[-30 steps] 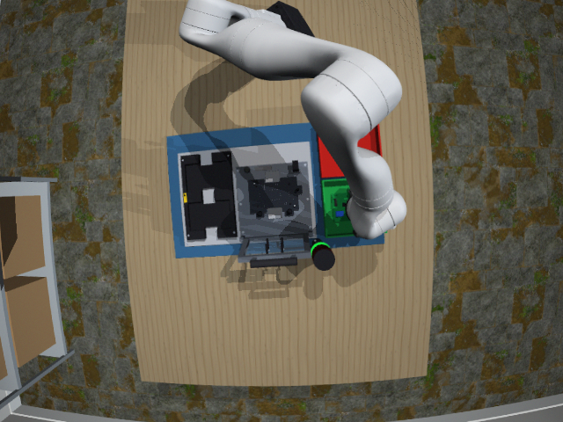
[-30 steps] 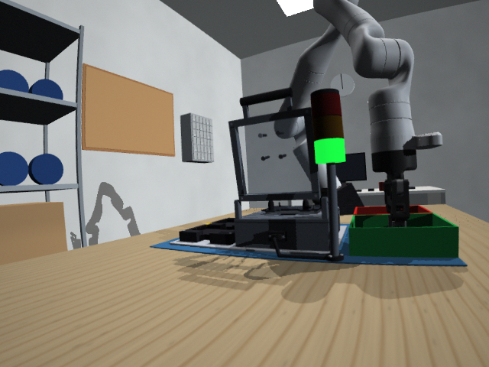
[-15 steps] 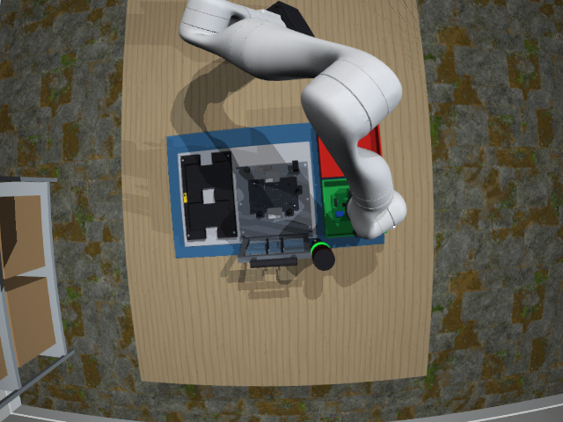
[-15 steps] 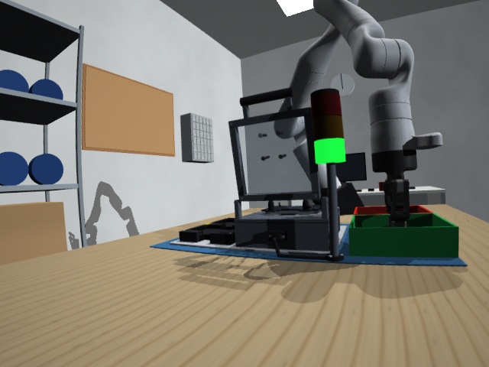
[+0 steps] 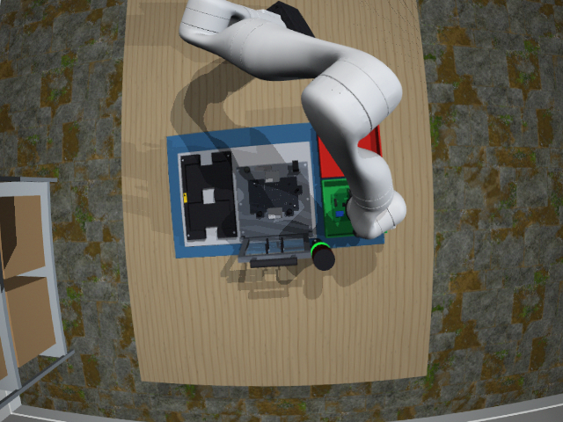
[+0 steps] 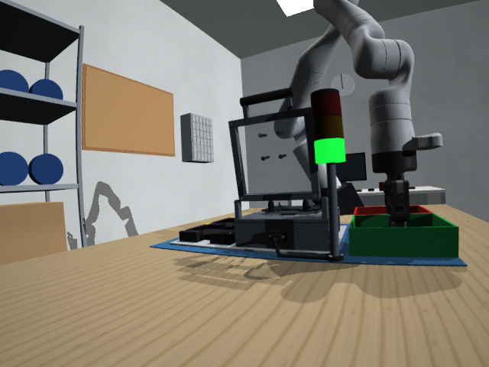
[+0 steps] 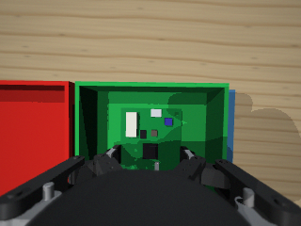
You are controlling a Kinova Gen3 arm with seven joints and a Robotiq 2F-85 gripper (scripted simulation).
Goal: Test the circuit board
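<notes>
My hand is 10 mm above the green bin. From my hand the other things lie so: black hook: 140 mm to the right, 100 mm behind, 70 mm above; green circuit board: 10 mm below; red bin: 150 mm behind, 10 mm below.
</notes>
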